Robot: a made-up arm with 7 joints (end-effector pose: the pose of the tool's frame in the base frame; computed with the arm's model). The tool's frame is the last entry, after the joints.
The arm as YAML. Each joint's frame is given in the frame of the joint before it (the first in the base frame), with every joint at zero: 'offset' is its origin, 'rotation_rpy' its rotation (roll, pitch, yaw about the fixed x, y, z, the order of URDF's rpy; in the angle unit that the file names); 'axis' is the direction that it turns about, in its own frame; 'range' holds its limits. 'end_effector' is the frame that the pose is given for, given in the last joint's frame.
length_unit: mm
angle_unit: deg
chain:
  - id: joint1
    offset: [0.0, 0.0, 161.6]
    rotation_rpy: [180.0, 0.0, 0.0]
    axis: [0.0, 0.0, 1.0]
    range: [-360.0, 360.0]
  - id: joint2
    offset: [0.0, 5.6, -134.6]
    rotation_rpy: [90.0, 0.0, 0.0]
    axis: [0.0, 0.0, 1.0]
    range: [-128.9, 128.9]
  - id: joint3
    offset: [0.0, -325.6, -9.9]
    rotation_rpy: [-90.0, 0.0, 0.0]
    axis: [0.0, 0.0, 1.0]
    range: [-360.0, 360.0]
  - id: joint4
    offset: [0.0, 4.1, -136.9]
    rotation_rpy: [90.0, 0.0, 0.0]
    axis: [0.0, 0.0, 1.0]
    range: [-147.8, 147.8]
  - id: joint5
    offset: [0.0, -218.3, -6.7]
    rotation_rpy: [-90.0, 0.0, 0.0]
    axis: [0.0, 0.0, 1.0]
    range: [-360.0, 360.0]
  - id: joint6
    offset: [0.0, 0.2, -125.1]
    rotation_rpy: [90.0, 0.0, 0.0]
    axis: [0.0, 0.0, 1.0]
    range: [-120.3, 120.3]
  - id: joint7
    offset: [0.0, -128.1, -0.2]
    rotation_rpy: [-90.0, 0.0, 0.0]
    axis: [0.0, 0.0, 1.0]
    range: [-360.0, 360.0]
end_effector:
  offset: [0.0, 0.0, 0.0]
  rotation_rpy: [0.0, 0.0, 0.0]
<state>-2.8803 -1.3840 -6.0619 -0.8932 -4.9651 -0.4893 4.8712</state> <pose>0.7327 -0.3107 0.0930 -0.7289 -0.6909 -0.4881</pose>
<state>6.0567 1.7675 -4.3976 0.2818 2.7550 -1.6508 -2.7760</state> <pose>0.7719 -0.0511 0.1771 -0.5994 -1.9490 -2.0549</pose>
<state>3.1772 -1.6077 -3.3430 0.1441 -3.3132 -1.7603 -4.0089</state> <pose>0.7558 0.0332 0.1054 0.6079 -0.2395 2.2071</pose>
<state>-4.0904 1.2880 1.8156 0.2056 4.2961 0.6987 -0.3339</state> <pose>-0.5833 -0.6637 0.5009 -0.8188 0.9062 0.2858</pose>
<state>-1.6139 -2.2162 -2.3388 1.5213 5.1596 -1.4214 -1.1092</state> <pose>-0.3154 -0.3451 -0.1530 -0.8674 1.5447 0.4281</pose>
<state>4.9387 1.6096 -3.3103 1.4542 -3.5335 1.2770 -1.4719</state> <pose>0.1619 0.6126 0.6410 0.2900 -2.4222 1.9755</pose>
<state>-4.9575 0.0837 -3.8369 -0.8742 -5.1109 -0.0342 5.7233</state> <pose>0.2975 -0.2731 1.0340 -1.2651 -1.7855 -0.1044</pose>
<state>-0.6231 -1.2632 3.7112 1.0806 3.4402 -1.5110 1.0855</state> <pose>-0.6022 -0.1581 0.1835 1.0070 0.6044 -1.5220</pose>
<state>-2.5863 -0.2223 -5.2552 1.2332 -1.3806 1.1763 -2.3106</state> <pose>0.0206 0.3224 0.9161 2.0989 -0.1192 1.6178</pose>
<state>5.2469 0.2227 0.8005 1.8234 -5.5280 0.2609 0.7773</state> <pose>0.4880 0.1188 0.5476 0.6486 -0.8912 -1.2571</pose>
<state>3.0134 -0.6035 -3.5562 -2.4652 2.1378 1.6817 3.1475</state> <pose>0.0361 -0.1505 0.4824 0.7717 -0.9319 -2.5850</pose>
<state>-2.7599 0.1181 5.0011 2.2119 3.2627 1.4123 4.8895</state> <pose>-0.2553 -0.2609 0.6277 1.0157 2.5218 1.1637</pose>
